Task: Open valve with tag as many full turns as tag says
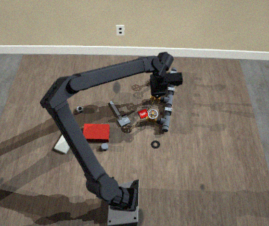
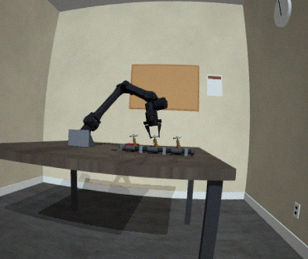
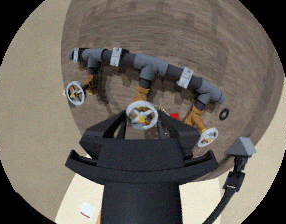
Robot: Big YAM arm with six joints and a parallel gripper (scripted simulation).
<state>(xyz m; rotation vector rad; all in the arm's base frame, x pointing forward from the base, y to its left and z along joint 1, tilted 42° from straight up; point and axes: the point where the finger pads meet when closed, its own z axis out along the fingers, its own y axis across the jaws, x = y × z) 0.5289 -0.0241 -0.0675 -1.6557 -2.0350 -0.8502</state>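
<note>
The red tag lies 90 mm below my hand, 70 mm behind it and 40 mm to the left of it. Also, from my hand: grey hammer-like tool: 170 mm to the left, 110 mm behind, 80 mm below; small grey cylinder: 290 mm behind, 200 mm to the left, 80 mm below; red block: 250 mm to the left, 230 mm behind, 80 mm below.
</note>
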